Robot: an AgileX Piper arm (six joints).
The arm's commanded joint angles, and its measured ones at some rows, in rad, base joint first. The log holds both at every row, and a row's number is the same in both.
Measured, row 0:
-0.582 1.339 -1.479 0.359 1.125 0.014
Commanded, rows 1 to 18:
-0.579 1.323 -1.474 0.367 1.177 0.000
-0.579 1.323 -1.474 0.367 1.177 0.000
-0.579 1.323 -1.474 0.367 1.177 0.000
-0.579 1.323 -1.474 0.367 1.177 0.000
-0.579 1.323 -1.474 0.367 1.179 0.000
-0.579 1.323 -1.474 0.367 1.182 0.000
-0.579 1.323 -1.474 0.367 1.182 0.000
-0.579 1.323 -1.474 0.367 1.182 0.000
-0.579 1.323 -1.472 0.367 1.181 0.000
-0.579 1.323 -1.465 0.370 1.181 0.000
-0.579 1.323 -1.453 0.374 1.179 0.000
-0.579 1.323 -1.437 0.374 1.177 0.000
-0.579 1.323 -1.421 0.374 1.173 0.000
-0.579 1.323 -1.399 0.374 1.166 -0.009
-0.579 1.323 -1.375 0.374 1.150 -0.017
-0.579 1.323 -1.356 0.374 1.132 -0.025
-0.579 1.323 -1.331 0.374 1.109 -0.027
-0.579 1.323 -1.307 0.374 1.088 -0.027
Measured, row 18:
-0.582 1.335 -1.379 0.369 1.123 0.000
